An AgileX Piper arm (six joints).
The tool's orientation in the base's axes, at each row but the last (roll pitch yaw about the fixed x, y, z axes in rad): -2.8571 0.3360 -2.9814; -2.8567 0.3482 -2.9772; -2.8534 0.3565 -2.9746; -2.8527 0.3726 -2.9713; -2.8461 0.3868 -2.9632; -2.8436 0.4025 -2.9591
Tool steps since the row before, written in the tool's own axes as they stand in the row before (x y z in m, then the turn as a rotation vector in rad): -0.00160 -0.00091 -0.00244 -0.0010 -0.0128 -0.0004; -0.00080 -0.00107 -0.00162 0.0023 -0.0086 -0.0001; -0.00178 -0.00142 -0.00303 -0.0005 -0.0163 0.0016; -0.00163 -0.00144 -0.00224 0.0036 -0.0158 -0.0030; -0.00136 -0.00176 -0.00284 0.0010 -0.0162 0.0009; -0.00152 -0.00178 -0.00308 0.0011 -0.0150 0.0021
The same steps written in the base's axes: 0.00068 -0.00008 0.00298 0.0016 -0.0121 0.0041; 0.00021 -0.00054 0.00202 -0.0016 -0.0086 0.0016; 0.00059 -0.00041 0.00372 0.0021 -0.0160 0.0031; 0.00070 -0.00063 0.00298 -0.0035 -0.0151 0.0056; 0.00019 -0.00084 0.00350 0.0005 -0.0159 0.0032; 0.00018 -0.00078 0.00379 0.0008 -0.0151 0.0018
